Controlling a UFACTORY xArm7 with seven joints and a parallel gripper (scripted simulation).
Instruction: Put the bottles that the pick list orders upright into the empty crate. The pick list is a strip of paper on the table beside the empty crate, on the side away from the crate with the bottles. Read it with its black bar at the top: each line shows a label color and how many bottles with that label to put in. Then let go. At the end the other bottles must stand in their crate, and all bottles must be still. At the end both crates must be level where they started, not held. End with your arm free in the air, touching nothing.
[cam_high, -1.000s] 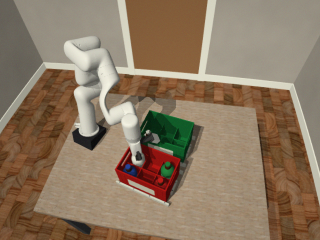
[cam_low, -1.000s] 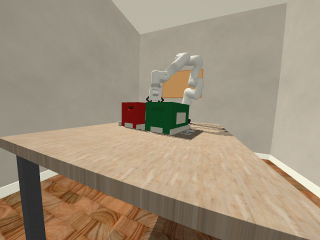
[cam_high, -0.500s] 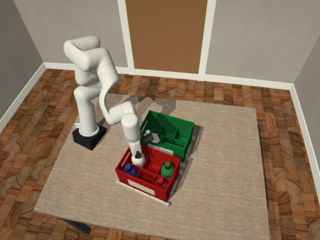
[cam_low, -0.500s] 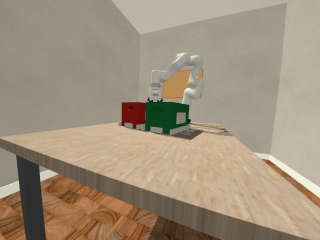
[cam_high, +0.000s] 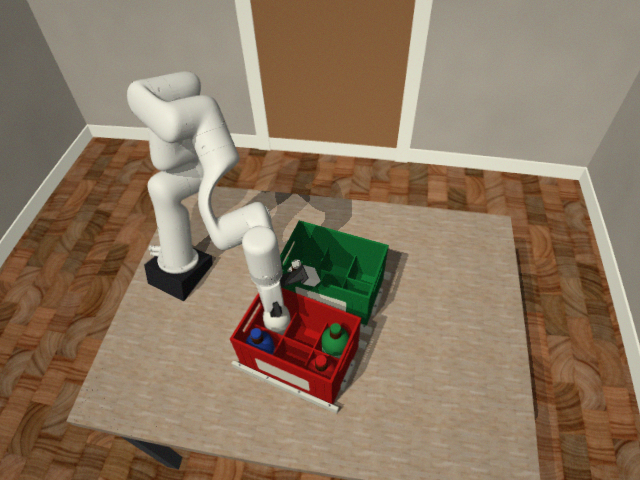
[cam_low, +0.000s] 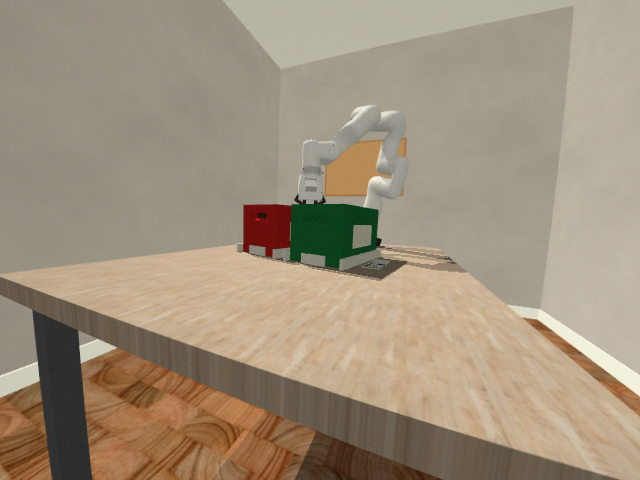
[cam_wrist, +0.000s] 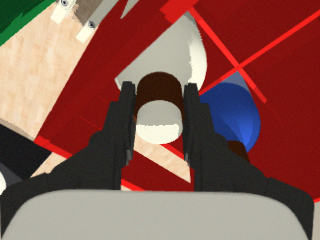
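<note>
My hand is 7 cm above the white-labelled bottle. Also, from my hand: red crate: 7 cm to the right, 7 cm below, 7 cm ahead; then green-labelled bottle: 16 cm ahead, 7 cm below, 6 cm to the right; then blue-labelled bottle: 8 cm to the right, 7 cm below, 3 cm behind.
</note>
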